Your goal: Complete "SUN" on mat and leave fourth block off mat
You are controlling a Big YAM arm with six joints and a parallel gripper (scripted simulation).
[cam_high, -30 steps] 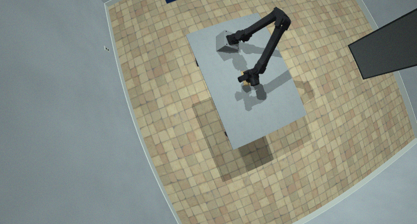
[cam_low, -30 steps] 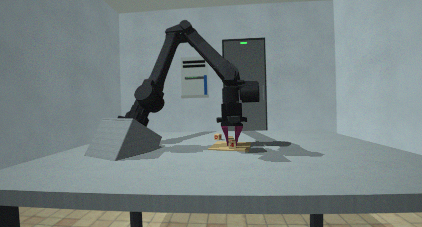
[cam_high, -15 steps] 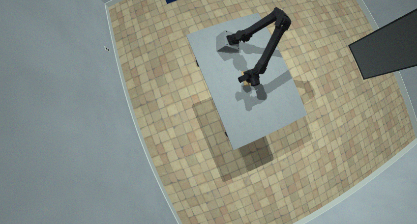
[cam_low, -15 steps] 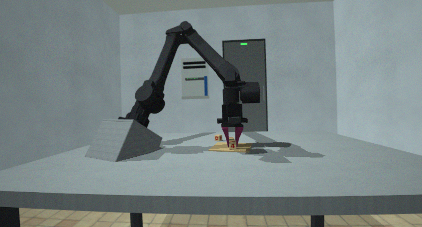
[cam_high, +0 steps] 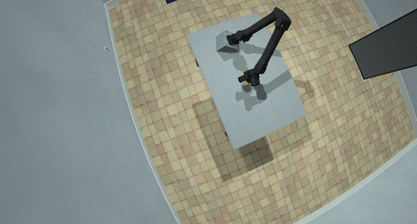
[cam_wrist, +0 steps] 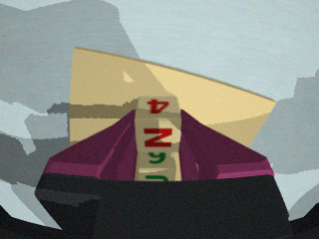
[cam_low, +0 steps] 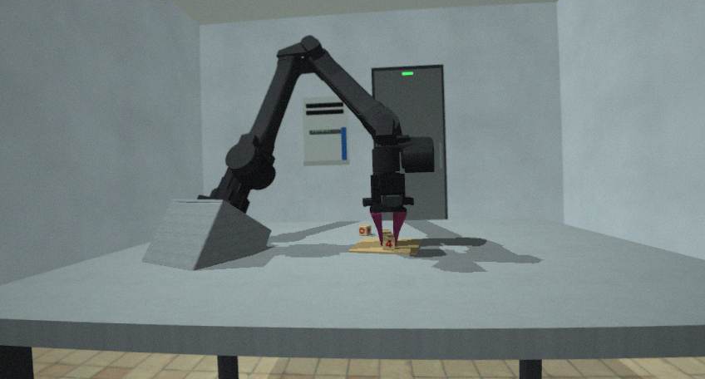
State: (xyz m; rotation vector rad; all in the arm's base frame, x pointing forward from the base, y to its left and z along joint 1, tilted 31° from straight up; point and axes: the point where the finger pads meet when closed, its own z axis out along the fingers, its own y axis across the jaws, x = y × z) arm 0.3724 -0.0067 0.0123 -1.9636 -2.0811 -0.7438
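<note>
The wooden block is right at my hand. Round my hand: mat (40 mm to the left, 20 mm below).
</note>
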